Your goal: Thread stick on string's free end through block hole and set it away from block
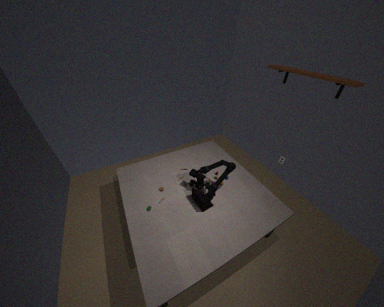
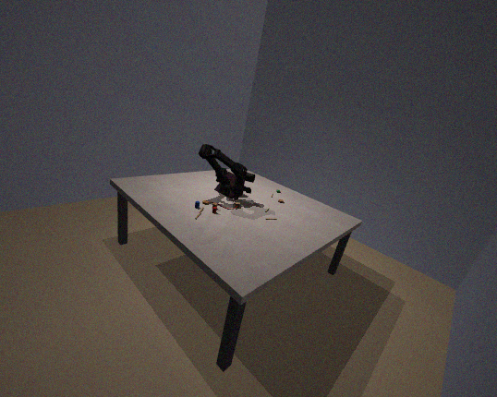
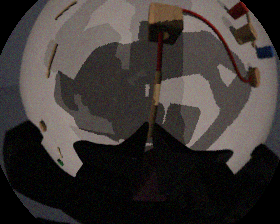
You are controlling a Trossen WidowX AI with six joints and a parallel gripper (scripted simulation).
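The thin wooden stick lies 30 mm to the right of my gripper tip, 30 mm ahead of it and 10 mm above it. From my gripper tip the other things lie so: red object (280 mm to the right, 50 mm ahead, 20 mm above); wooden block (90 mm to the right, 80 mm ahead, 20 mm above); button (230 mm to the right, 80 mm behind, 10 mm above).
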